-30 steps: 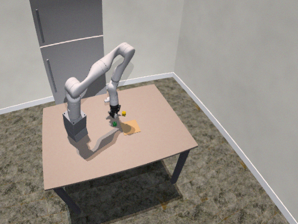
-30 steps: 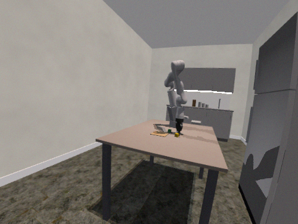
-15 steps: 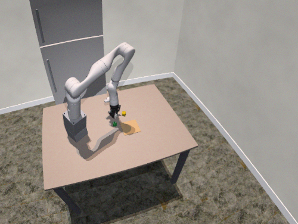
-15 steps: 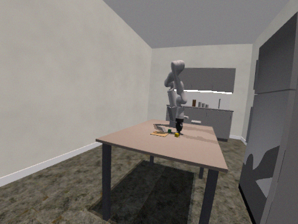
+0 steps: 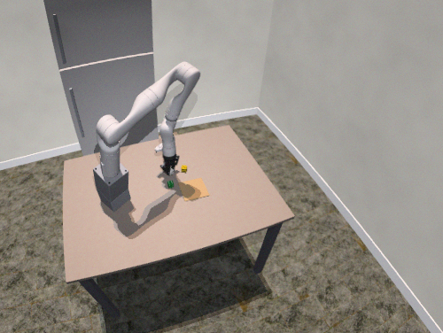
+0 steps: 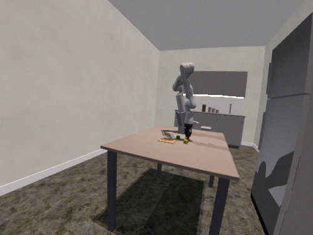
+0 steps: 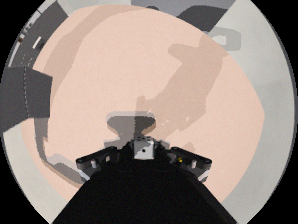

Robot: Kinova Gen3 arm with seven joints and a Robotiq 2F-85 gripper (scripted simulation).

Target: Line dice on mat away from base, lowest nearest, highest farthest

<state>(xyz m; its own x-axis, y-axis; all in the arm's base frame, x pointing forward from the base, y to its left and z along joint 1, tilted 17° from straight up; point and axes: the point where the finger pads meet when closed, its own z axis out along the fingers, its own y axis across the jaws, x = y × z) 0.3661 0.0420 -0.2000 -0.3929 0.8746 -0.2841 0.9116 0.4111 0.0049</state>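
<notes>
Right now the mat is 70 mm ahead of my hand, 160 mm to the right of it and 20 mm below it. Round my hand: white die (right at my hand); green die (40 mm behind, 90 mm to the right, 10 mm below); yellow die (80 mm ahead, 10 mm to the right, 10 mm below).
</notes>
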